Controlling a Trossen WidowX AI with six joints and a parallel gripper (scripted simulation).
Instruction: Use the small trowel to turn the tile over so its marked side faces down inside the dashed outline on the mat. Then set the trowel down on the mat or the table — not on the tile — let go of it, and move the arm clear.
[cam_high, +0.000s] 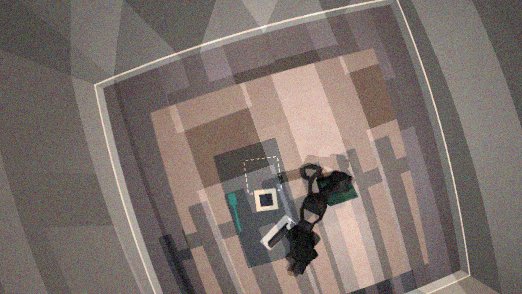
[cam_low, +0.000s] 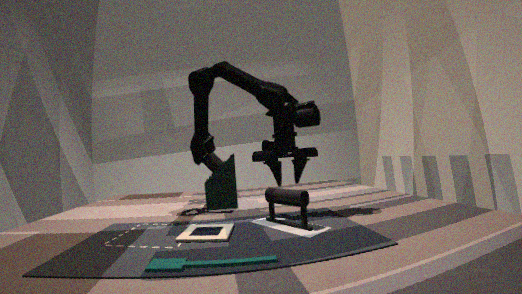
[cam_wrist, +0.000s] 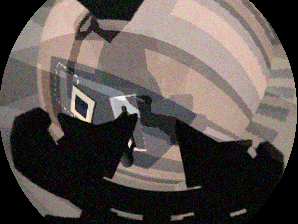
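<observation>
The small trowel lies 130 mm ahead of my gripper tip, 10 mm to the right of it and 50 mm below it. Also, from my gripper tip: tile 140 mm ahead, 210 mm to the right, 80 mm below; then dark mat 170 mm ahead, 190 mm to the right, 100 mm below; then green paddle-shaped trowel 310 mm ahead, 200 mm to the right, 80 mm below.
</observation>
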